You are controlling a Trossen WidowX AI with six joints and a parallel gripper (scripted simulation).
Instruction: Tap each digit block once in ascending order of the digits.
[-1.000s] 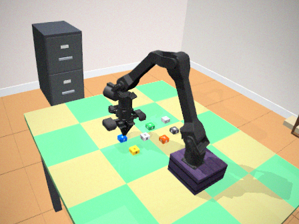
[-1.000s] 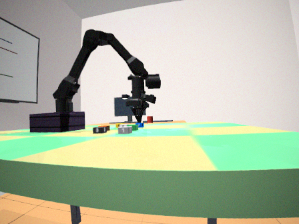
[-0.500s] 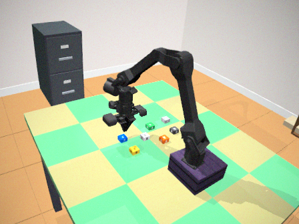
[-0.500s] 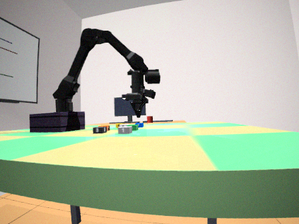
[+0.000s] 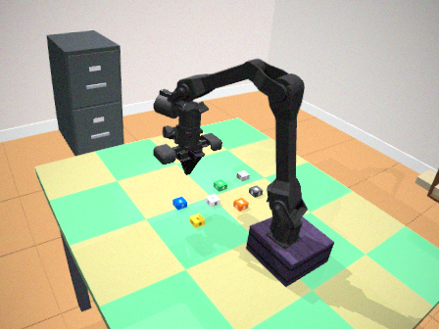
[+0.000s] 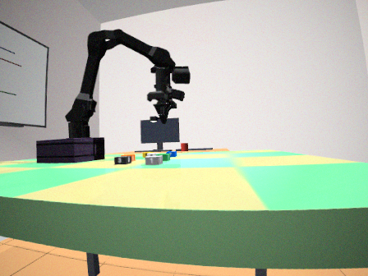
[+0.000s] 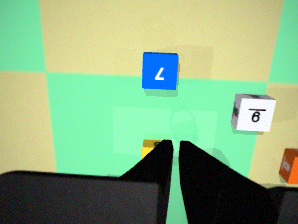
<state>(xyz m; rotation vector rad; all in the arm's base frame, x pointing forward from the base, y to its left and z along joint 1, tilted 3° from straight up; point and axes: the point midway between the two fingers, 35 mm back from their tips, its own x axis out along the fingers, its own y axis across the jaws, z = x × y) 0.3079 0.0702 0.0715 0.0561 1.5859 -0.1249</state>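
Right now my gripper tip is 110 mm above the yellow block, 70 mm past it and 10 mm to the right of it. The rest, counted from my gripper tip: white block: 110 mm below, 80 mm to the right, 20 mm behind; green block: 160 mm to the right, 110 mm below, 20 mm ahead; blue block: 110 mm below, 20 mm ahead, 10 mm to the left.
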